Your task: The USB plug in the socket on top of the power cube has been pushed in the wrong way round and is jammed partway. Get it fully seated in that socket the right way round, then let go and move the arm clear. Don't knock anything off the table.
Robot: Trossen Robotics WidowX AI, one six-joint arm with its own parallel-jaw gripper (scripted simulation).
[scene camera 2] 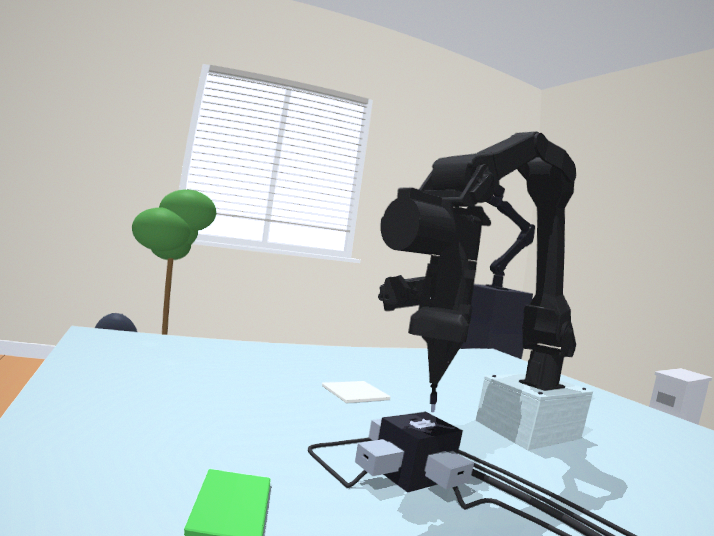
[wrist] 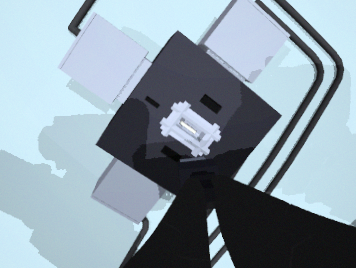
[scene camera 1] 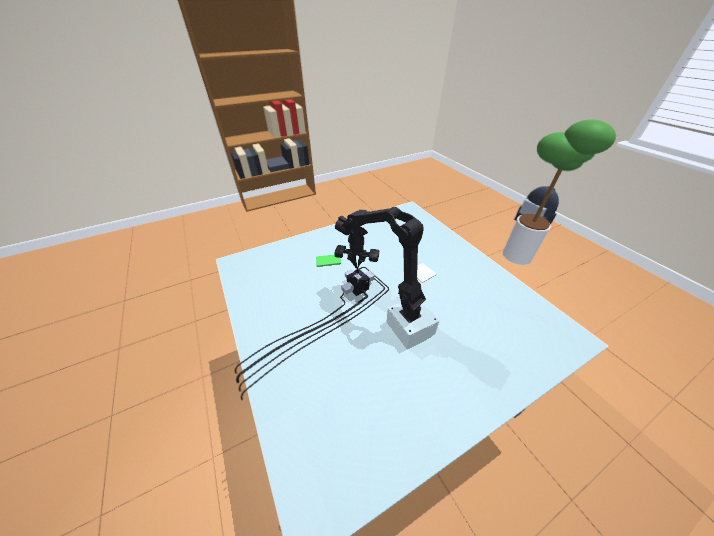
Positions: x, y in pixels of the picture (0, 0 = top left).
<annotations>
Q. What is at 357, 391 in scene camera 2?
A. A white flat pad.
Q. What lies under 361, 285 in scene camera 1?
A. A black power cube.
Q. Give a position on a USB socket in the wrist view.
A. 189, 127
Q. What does my gripper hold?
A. A grey USB plug.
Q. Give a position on a black power cube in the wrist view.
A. At 182, 72
</annotations>
